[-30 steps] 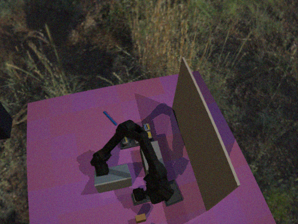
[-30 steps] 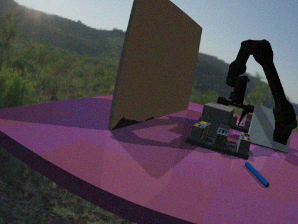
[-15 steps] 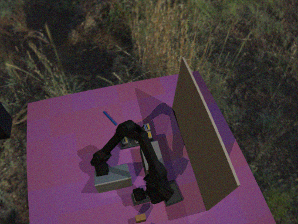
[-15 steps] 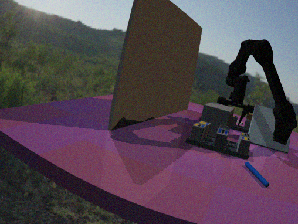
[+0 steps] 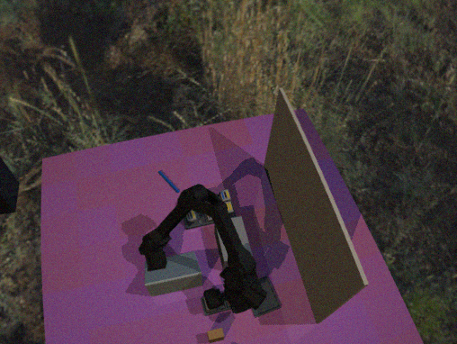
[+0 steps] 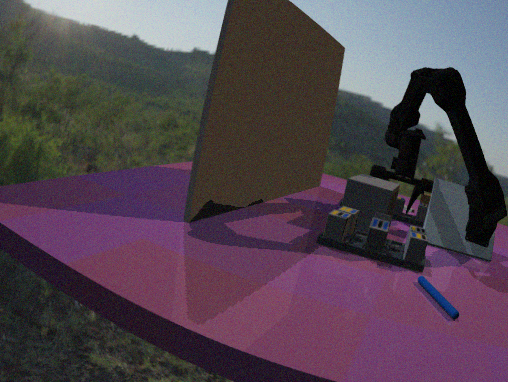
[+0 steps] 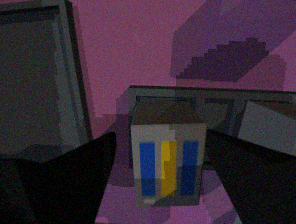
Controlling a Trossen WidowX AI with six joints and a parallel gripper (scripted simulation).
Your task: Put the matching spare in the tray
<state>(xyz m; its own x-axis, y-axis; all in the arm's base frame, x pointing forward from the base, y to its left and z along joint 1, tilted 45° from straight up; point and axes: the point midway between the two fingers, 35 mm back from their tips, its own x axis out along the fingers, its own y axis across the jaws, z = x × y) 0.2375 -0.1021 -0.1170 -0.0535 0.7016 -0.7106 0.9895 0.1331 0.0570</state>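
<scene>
My gripper tip is now 8 cm past the orange block, 12 cm to the left of it and 2 cm below it. The rest, counted from my gripper tip: blue rod: 15 cm behind, 54 cm to the left, 1 cm below; tall brown board: 27 cm ahead, 20 cm to the left, 21 cm above.
</scene>
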